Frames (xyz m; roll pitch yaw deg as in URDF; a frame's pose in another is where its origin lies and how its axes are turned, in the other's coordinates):
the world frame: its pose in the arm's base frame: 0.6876 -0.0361 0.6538 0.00 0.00 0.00
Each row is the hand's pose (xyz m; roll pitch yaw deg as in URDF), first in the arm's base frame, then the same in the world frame.
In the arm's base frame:
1: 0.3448 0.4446 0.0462 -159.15 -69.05 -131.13
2: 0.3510 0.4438 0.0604 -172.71 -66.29 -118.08
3: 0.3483 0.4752 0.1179 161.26 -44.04 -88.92
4: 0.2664 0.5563 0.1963 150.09 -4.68 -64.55
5: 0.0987 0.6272 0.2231 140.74 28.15 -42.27
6: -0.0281 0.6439 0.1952 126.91 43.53 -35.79
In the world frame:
1: -0.3428 0.4807 -0.6076 -159.15 -69.05 -131.13
2: -0.3366 0.4799 -0.5934 -172.71 -66.29 -118.08
3: -0.3393 0.5113 -0.5359 161.26 -44.04 -88.92
4: -0.4212 0.5924 -0.4575 150.09 -4.68 -64.55
5: -0.5889 0.6633 -0.4307 140.74 28.15 -42.27
6: -0.7157 0.6800 -0.4586 126.91 43.53 -35.79

